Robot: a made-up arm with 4 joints.
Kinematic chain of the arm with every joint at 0, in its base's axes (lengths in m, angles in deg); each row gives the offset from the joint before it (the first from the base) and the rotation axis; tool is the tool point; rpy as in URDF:
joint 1: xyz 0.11 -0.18 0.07 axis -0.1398 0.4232 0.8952
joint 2: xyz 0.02 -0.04 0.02 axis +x
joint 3: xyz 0 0.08 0.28 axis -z
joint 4: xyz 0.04 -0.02 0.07 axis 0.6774 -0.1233 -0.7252
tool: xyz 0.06 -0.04 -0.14 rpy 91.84 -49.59 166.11
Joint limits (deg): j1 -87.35..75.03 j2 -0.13..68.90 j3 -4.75..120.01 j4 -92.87..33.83
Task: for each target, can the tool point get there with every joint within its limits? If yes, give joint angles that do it. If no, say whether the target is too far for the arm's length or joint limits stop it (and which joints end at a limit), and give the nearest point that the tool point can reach.
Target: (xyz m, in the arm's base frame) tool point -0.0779 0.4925 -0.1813
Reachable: no: too far | nearest point -0.1946 -0.0898 -0.0187 | short by 0.616 m
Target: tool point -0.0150 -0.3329 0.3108
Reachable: yes | joints -17.46 10.95 81.28 -82.48
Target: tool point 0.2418 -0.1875 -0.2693
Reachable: no: joint limits stop it (at a limit: joint 1, joint 2) | nearest point 0.4189 -0.2030 0.0198 | short by 0.339 m
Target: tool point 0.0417 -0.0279 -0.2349
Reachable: no: joint limits stop it (at a limit: joint 1, joint 2) | nearest point -0.1771 -0.1456 -0.0508 | short by 0.309 m
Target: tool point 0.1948 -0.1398 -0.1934
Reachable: no: joint limits stop it (at a limit: joint 1, joint 2) | nearest point 0.3966 -0.1835 0.0385 | short by 0.310 m
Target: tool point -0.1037 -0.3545 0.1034
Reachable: yes | joints -65.25 54.61 33.60 -23.45
